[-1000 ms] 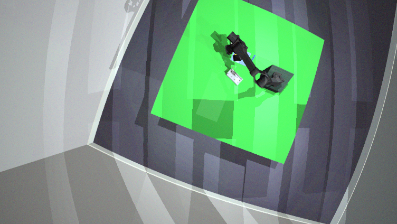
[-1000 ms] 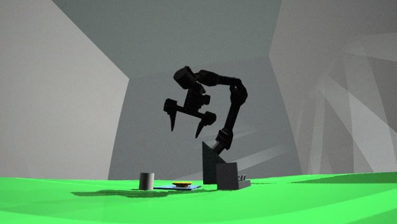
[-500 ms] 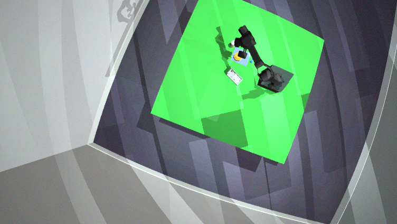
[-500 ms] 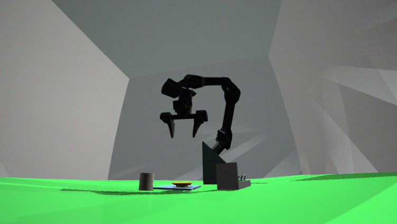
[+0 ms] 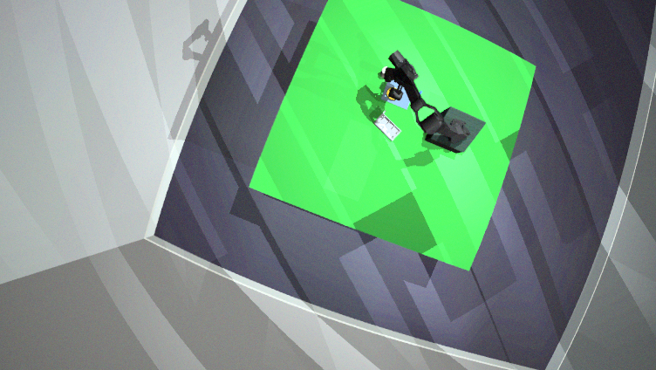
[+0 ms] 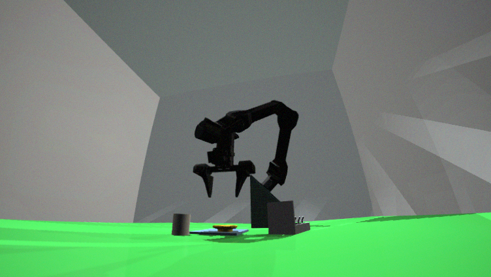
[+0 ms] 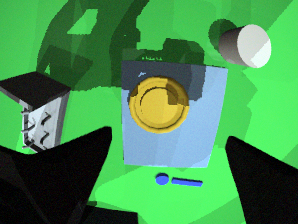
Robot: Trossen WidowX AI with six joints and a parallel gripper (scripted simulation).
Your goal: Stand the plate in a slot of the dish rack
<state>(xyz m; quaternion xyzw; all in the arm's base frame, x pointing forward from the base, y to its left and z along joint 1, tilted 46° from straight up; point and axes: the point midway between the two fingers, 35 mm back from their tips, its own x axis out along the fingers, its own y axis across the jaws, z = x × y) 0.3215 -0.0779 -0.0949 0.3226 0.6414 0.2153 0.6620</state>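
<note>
My gripper tip is now 1 cm to the right of the yellow plate and 8 cm above it. From my gripper tip the other things lie so: light-blue mat 3 cm behind, 1 cm to the right, 10 cm below; blue spoon 14 cm behind, 1 cm to the right, 10 cm below; cup 6 cm ahead, 9 cm to the right, 7 cm below.
</note>
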